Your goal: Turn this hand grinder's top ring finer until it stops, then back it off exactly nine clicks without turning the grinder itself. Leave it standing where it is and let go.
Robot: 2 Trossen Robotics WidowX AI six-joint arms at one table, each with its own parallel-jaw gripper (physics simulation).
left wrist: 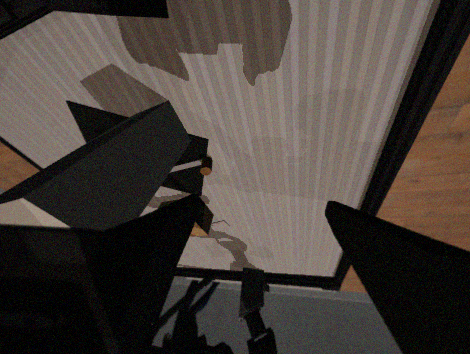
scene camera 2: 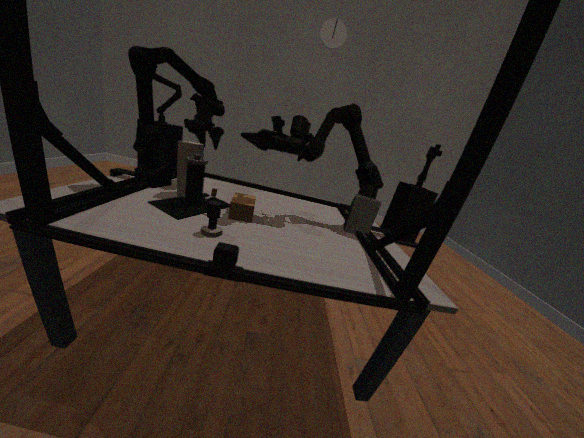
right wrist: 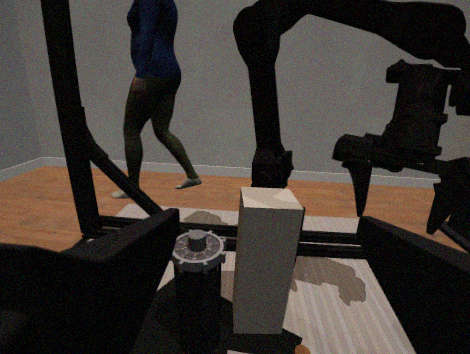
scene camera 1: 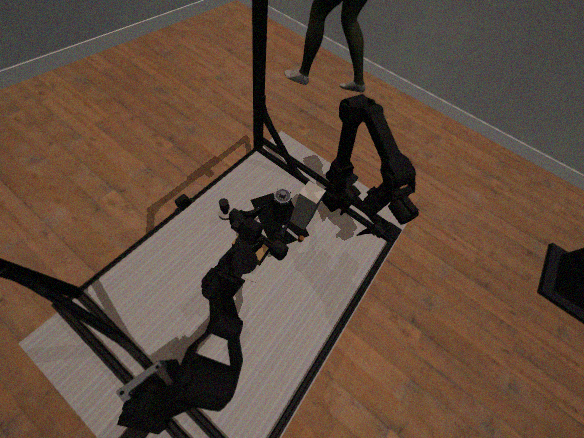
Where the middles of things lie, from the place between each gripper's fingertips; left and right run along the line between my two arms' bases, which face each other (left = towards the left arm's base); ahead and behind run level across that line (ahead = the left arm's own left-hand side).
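The tall pale block [scene camera 1: 309, 198] has my left gripper 17 cm past it and 7 cm above it. Measured from my left hand, the hand grinder [scene camera 2: 195, 173] is 25 cm behind, 6 cm to the right and 9 cm below, and the grey toothed ring [right wrist: 182, 257] is 25 cm behind as well, 6 cm to the right, but 2 cm below. As for the black base plate [scene camera 1: 272, 229], it sits 6 cm to the right of my left hand, 24 cm behind it and 17 cm below it.
From my right hand, the tall pale block is 1 cm ahead, 18 cm to the left and 17 cm below. The grey toothed ring is 7 cm behind my right hand, 12 cm to the left of it and 12 cm below it, whereas the hand grinder, counted from the same hand, is 7 cm behind, 12 cm to the left and 18 cm below. And the black base plate? It lies 12 cm to the left of my right hand, 6 cm behind it and 27 cm below it.
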